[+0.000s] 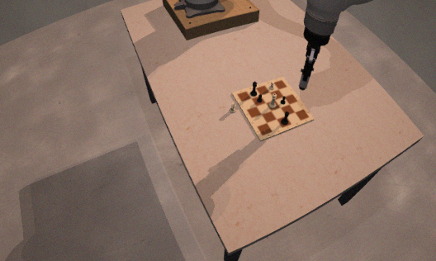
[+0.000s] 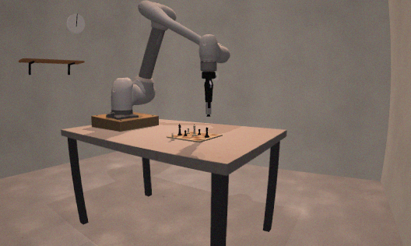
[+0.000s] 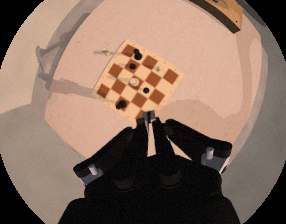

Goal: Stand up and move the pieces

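Now: hand 30 mm past the chessboard, 80 mm to the left of it and 150 mm above it. From my hand the other things lie so: small white piece (110 mm behind, 50 mm to the right, 130 mm below).
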